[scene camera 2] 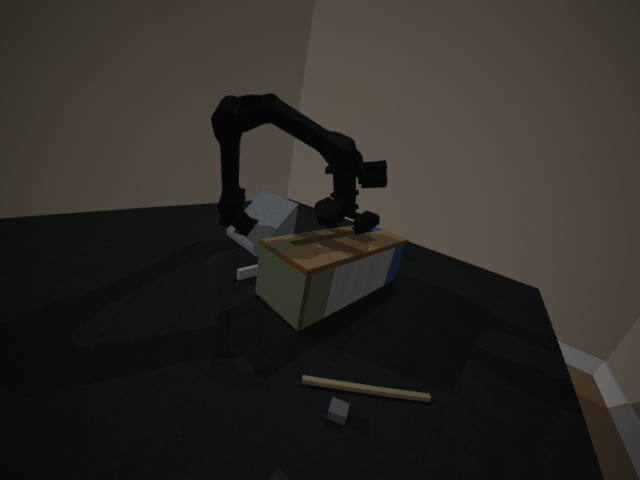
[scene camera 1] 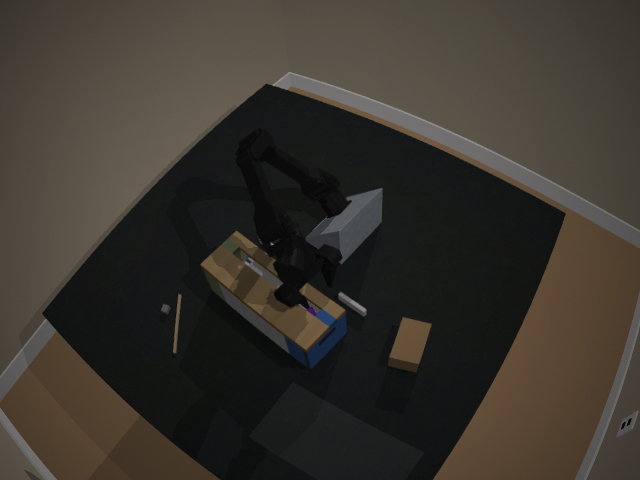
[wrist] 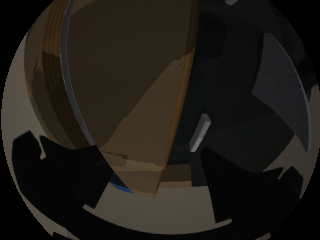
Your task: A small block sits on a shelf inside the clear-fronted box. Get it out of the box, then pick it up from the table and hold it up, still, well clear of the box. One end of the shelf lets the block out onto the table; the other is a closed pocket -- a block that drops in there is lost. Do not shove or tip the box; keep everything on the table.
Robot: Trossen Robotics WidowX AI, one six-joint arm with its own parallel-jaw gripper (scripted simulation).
I see my gripper, a long box, a wooden stick and a brown carton.
My gripper shows as well in scene camera 2 and in the wrist view.
